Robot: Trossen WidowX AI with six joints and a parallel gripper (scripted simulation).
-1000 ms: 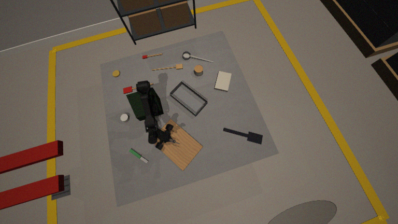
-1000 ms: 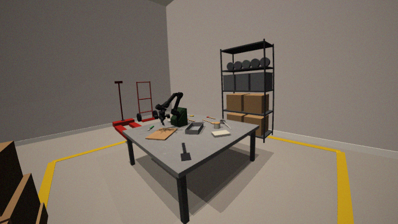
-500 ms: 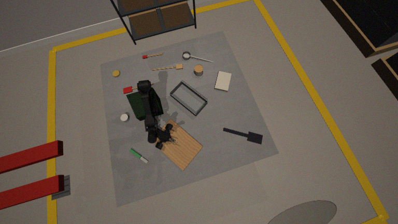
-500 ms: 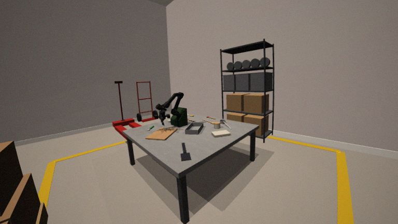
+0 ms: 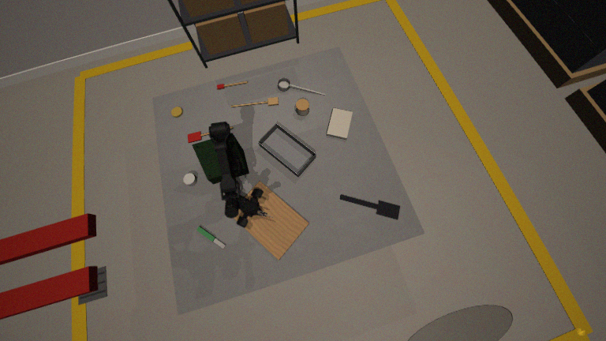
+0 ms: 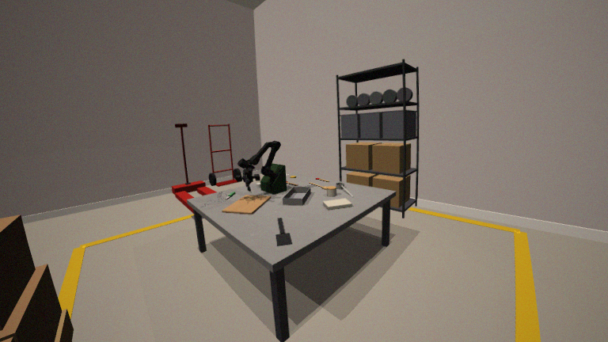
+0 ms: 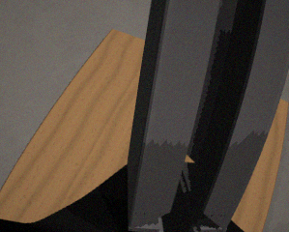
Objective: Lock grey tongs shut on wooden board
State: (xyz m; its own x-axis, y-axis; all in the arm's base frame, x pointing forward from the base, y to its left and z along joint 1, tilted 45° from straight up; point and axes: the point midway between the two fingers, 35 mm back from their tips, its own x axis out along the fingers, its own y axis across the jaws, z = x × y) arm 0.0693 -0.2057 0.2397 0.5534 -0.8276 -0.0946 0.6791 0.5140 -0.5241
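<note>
My gripper tip is now 140 mm above the wooden board. The rest, counted from my gripper tip: roasting tin 340 mm to the left, 210 mm ahead, 120 mm below; white disc 370 mm behind, 350 mm to the left, 130 mm below; black spatula 560 mm ahead, 140 mm below, 110 mm to the right.
</note>
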